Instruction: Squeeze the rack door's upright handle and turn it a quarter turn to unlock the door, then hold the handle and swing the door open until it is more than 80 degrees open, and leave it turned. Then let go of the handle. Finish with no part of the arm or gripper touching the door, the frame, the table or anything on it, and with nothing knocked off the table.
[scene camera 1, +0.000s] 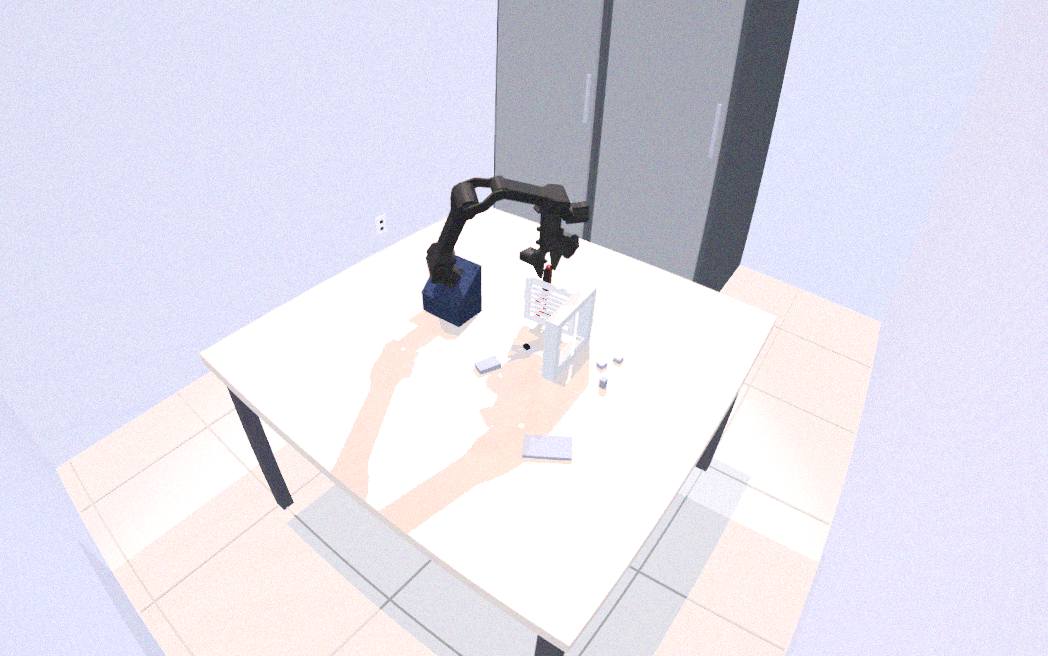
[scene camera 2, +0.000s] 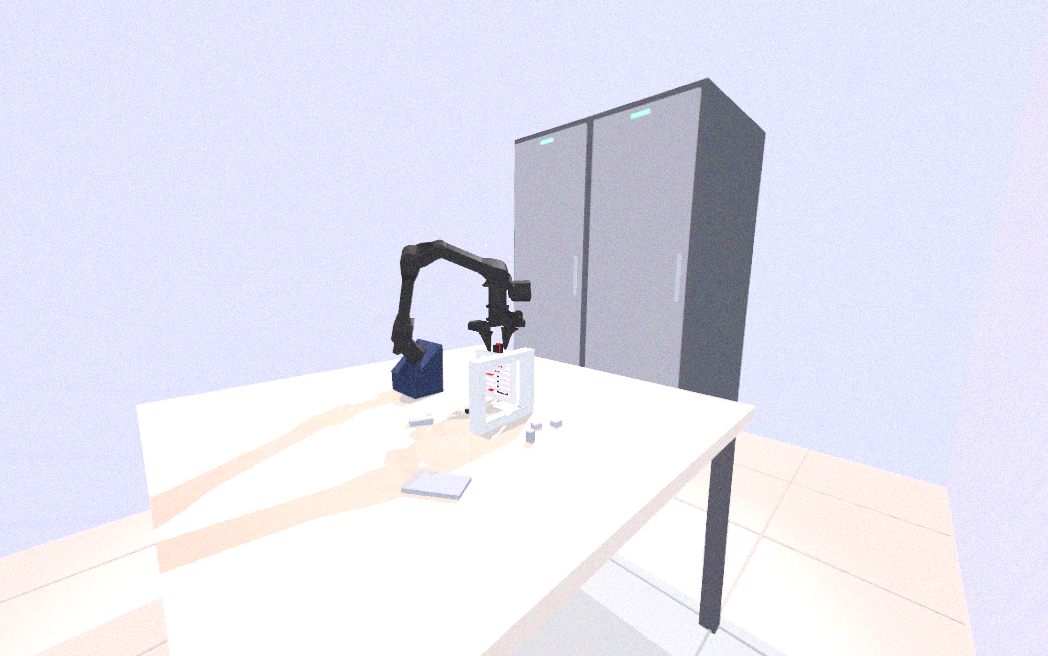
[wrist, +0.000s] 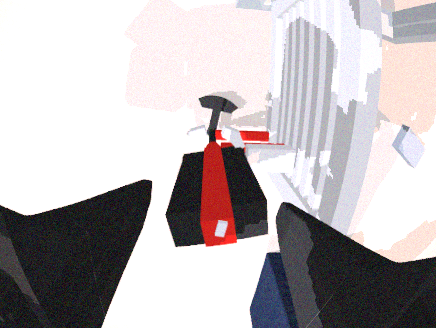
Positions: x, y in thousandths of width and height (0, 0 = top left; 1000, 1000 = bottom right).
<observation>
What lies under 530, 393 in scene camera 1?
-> The gripper.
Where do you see the gripper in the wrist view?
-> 497, 614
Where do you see a slatted door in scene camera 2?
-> At 488, 609
</observation>
